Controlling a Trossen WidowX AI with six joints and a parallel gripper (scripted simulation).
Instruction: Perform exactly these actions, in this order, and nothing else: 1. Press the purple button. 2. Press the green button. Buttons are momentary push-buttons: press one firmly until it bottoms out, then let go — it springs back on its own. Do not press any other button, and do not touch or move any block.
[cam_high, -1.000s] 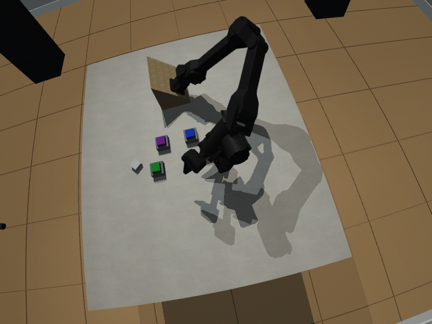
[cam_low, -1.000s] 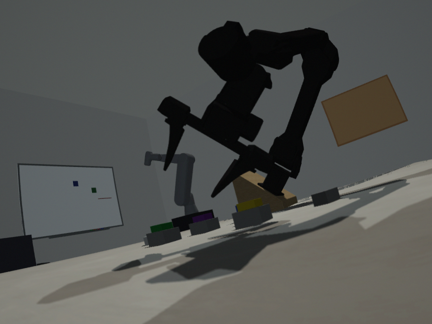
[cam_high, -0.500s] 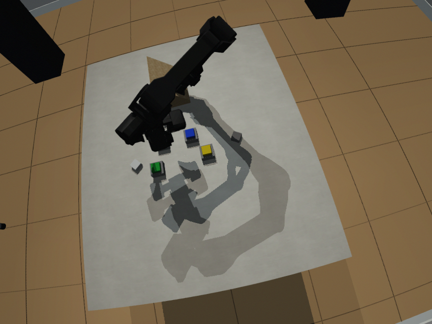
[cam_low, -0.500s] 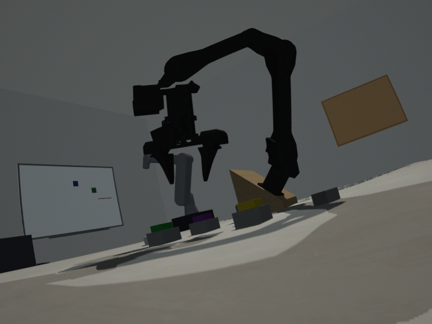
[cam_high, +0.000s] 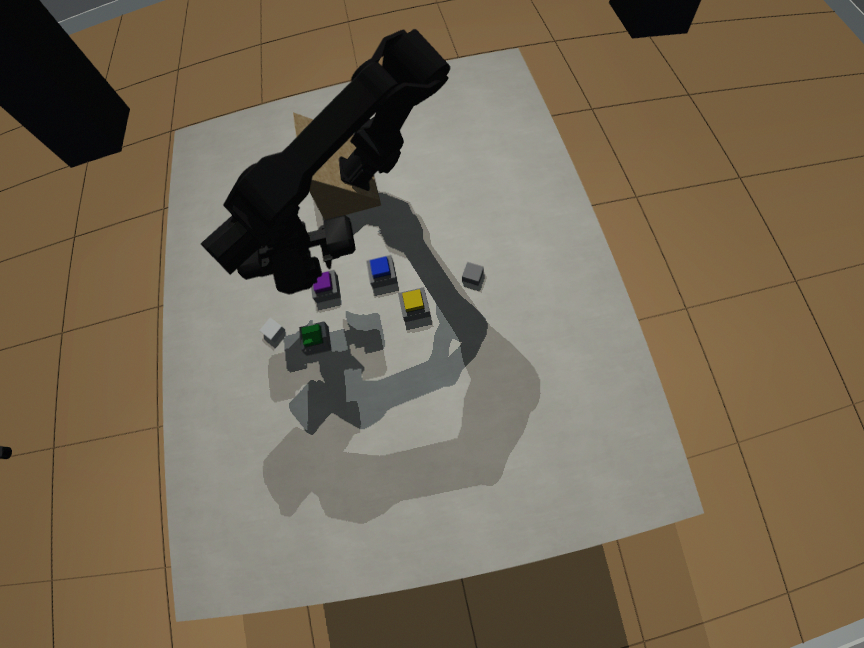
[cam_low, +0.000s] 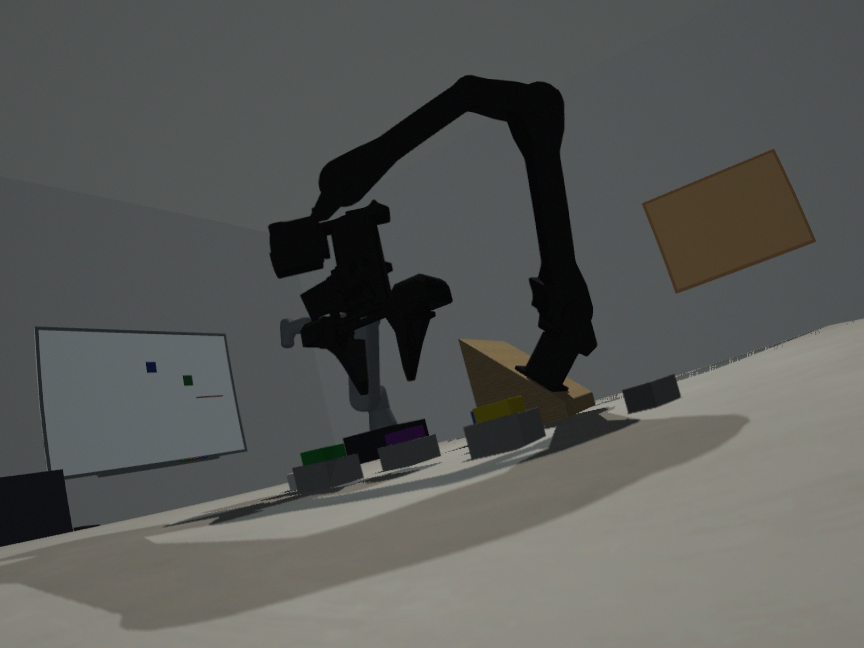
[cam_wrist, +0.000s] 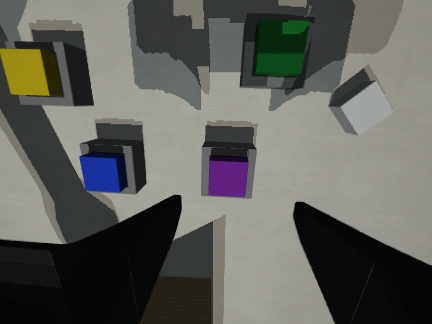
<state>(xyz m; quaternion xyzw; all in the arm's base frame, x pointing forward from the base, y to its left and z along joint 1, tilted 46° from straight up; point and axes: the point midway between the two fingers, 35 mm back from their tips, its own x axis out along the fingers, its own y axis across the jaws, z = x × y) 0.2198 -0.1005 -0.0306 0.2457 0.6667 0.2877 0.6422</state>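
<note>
Right now my gripper tip is 6 cm above the purple button and 1 cm past it. Also, from my gripper tip: white block 11 cm to the right, 8 cm below, 6 cm ahead; green button 9 cm ahead, 6 cm below, 2 cm to the right; blue button 11 cm to the left, 6 cm below, 1 cm behind.
</note>
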